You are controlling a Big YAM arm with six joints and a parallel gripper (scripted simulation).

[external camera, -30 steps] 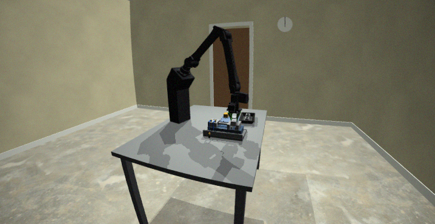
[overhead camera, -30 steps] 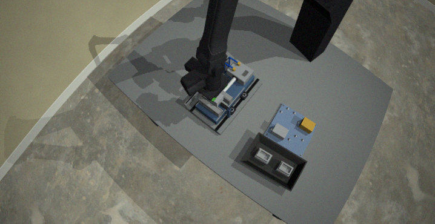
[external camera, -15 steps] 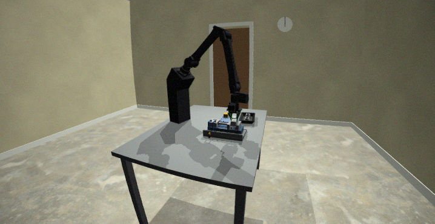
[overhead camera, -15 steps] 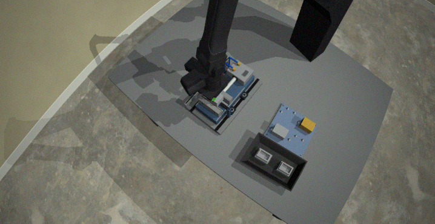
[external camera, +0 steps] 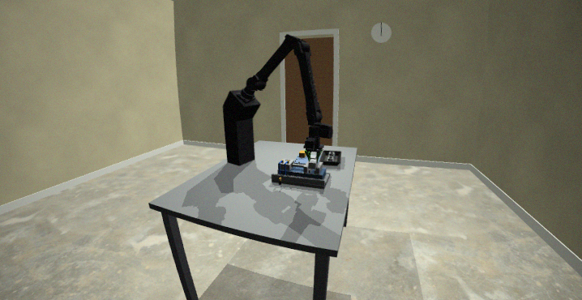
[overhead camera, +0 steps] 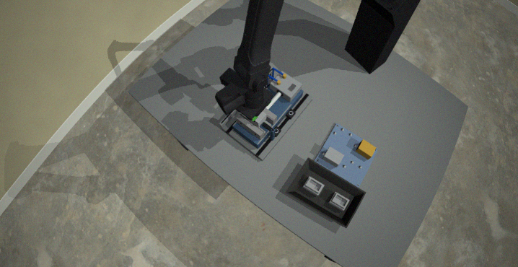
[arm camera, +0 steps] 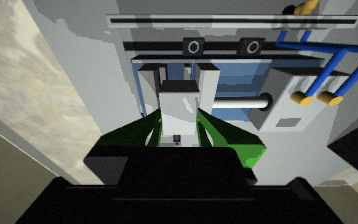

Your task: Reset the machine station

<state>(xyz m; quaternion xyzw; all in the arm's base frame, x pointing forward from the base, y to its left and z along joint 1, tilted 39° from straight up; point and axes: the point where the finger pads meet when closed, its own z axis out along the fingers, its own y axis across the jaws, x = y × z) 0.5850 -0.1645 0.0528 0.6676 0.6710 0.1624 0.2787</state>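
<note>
Now: the fixed jaw 40 mm below my hand and 30 mm ahead of it. Round my hand: moving jaw 40 mm below, 30 mm behind, 10 mm to the left; then blue infeed plate 330 mm to the left, 110 mm below, 100 mm behind; then white rod 80 mm behind, 40 mm below, 10 mm to the left.
</note>
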